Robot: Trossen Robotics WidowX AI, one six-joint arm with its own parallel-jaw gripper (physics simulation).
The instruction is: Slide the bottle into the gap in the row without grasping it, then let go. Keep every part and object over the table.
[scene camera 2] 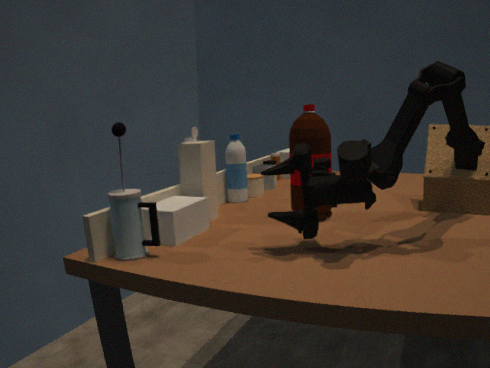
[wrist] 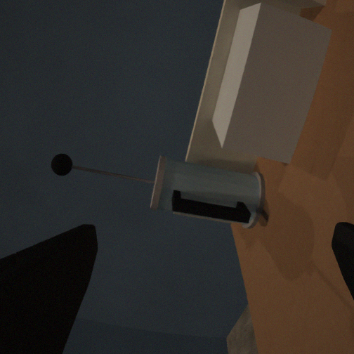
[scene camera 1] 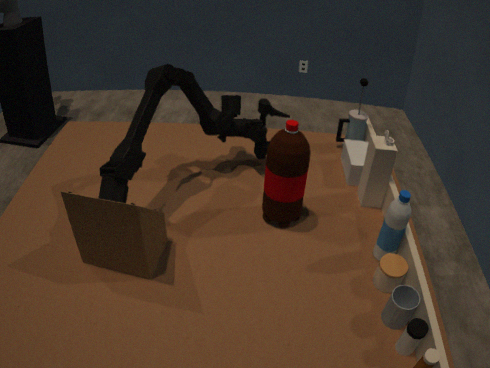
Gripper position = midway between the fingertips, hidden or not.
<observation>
In view: my gripper [scene camera 2: 264, 194], a handled mug [scene camera 2: 125, 205], a white box [scene camera 2: 180, 218], a tall carton [scene camera 2: 197, 165], a blue-capped water bottle [scene camera 1: 398, 214], a brown bottle [scene camera 1: 288, 154] and a grey cup [scene camera 1: 404, 300].
The handled mug shows as well in scene camera 1 [scene camera 1: 357, 119]. The white box is seen too in the wrist view [wrist: 274, 63] and in scene camera 1 [scene camera 1: 353, 155]. The blue-capped water bottle is seen too in scene camera 2 [scene camera 2: 236, 170]. The wrist view does not show the blue-capped water bottle: it is out of frame. The wrist view does not show the brown bottle: it is out of frame.
</observation>
